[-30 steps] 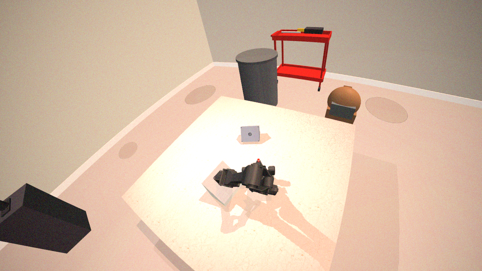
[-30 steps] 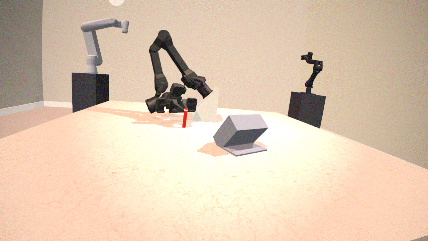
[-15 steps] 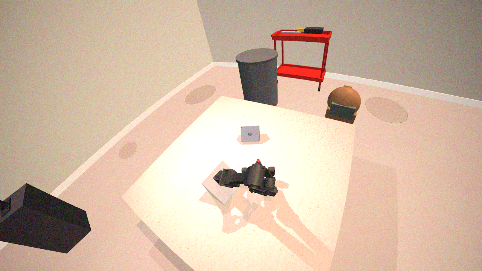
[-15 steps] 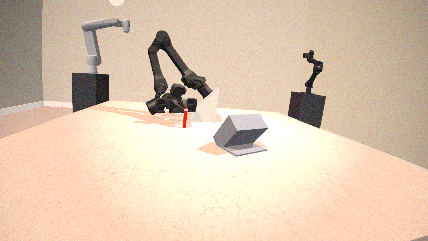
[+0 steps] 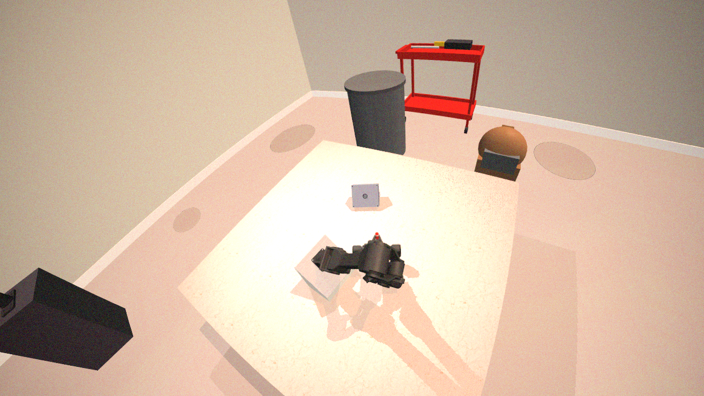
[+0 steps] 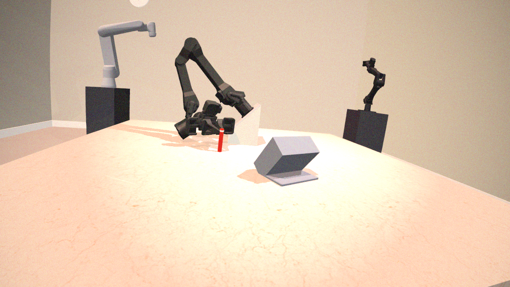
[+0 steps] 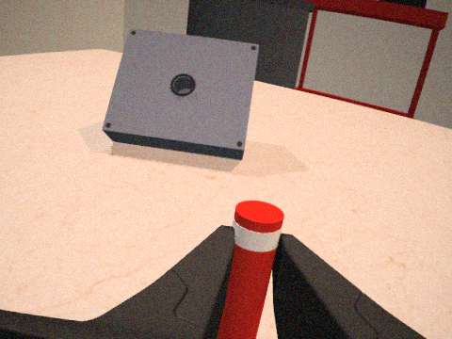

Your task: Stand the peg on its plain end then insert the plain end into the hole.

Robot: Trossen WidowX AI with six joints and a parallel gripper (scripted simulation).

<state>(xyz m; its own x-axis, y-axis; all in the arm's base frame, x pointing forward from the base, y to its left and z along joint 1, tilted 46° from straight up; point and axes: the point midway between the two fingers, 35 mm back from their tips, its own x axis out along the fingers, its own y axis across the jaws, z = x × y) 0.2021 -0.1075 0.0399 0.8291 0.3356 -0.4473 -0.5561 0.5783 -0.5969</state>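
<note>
The red peg lies 10 mm below my gripper tip. Also, from my gripper tip: grey sloped panel 180 mm ahead, 190 mm to the left, 20 mm below.
</note>
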